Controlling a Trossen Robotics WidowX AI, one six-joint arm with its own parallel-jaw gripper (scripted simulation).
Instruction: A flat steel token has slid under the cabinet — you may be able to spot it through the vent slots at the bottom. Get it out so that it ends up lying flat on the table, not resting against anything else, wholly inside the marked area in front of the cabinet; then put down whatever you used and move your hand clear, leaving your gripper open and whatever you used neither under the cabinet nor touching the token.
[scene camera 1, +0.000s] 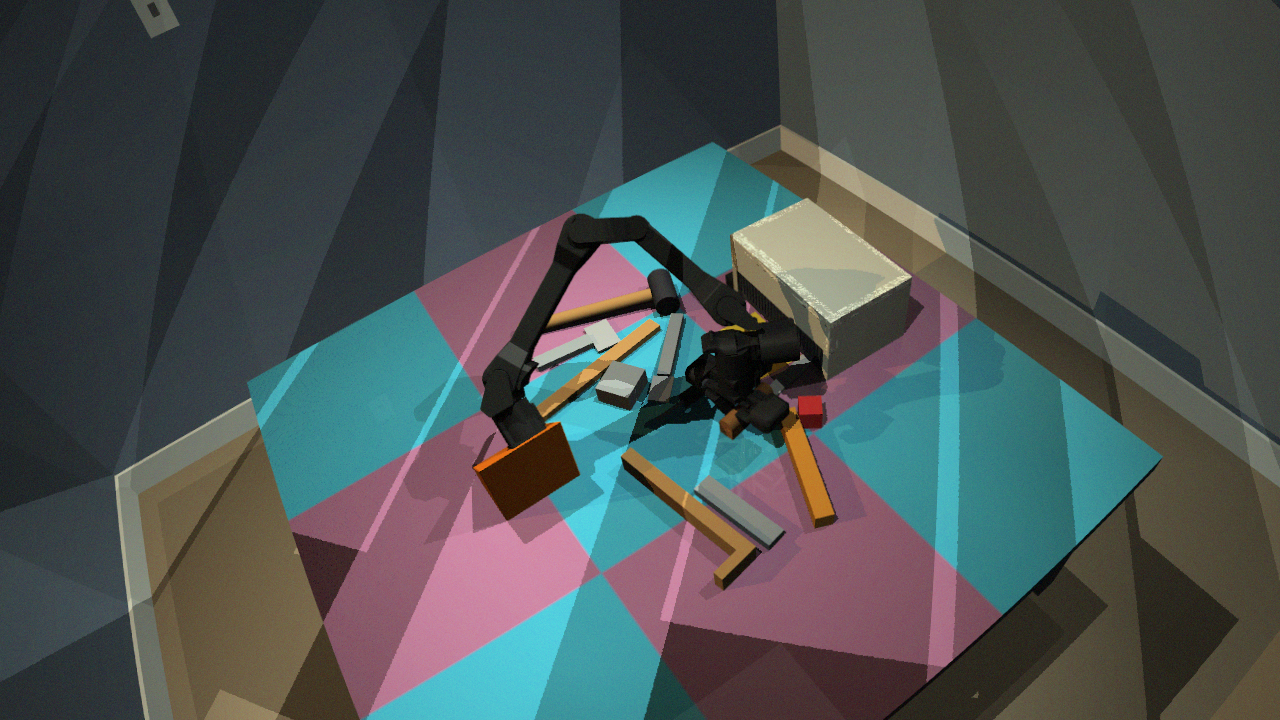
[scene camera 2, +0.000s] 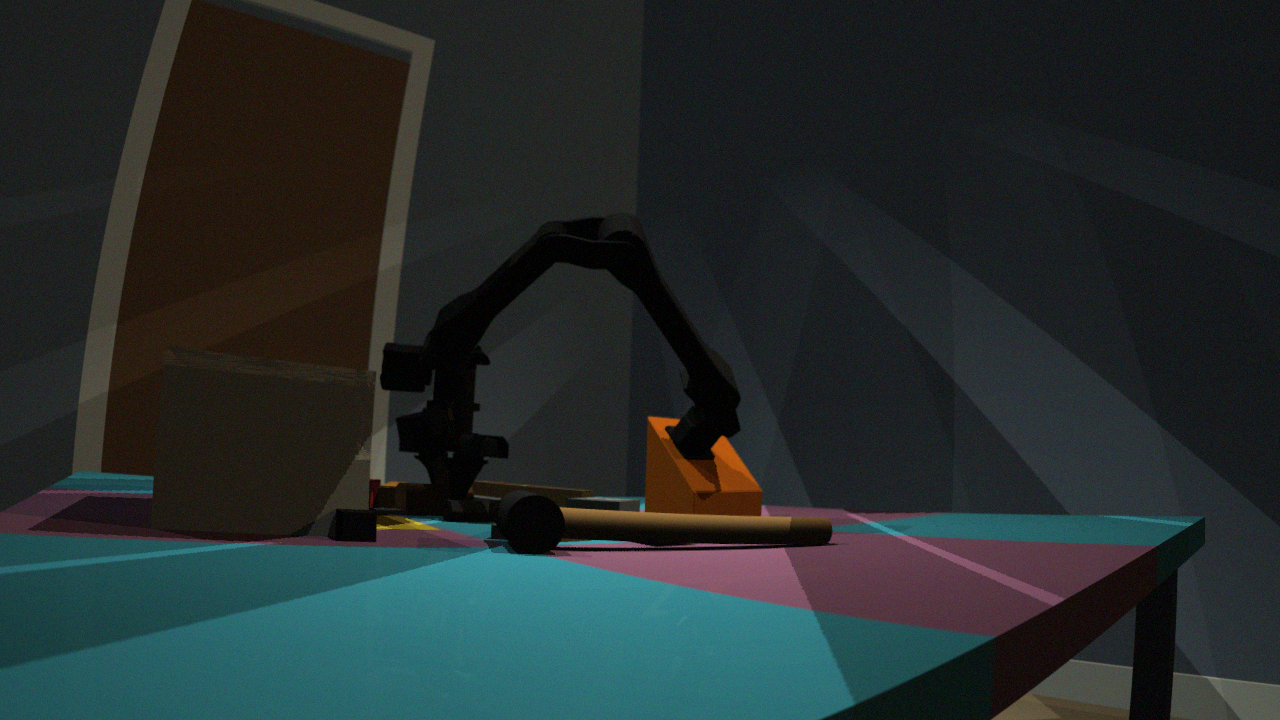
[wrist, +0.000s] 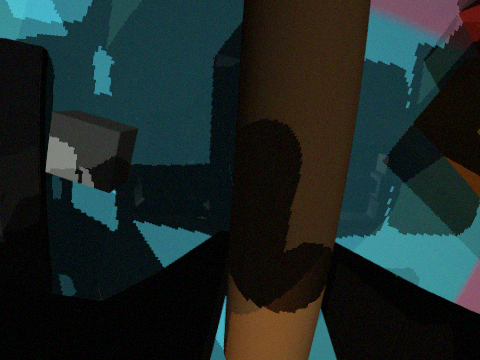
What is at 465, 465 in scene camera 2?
My gripper.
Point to a grey block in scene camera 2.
581, 503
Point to my gripper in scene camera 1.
738, 421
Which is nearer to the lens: the orange bar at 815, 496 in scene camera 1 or the grey block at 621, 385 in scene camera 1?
The orange bar.
